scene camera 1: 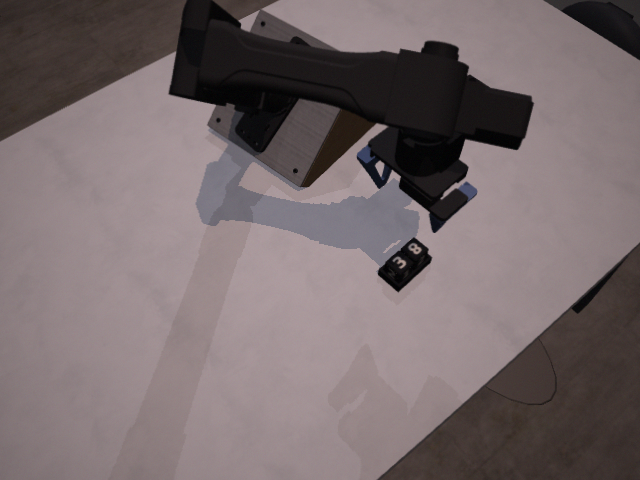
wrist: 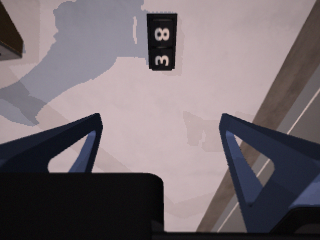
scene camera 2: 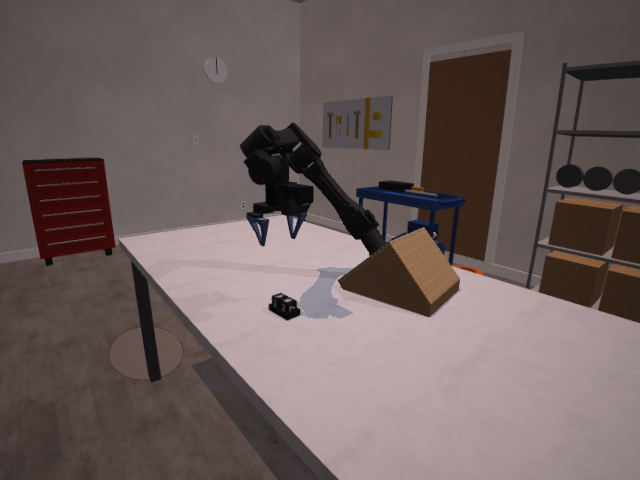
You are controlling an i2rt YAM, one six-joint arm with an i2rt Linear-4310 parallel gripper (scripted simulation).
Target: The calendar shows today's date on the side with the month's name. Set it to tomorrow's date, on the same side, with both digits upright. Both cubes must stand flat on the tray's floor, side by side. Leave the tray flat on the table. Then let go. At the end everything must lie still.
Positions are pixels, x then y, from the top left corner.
Scene:
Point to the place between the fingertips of my gripper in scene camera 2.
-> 278, 242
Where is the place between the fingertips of my gripper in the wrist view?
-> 160, 119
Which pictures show my gripper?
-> Scene camera 1, the wrist view and scene camera 2: all of them.

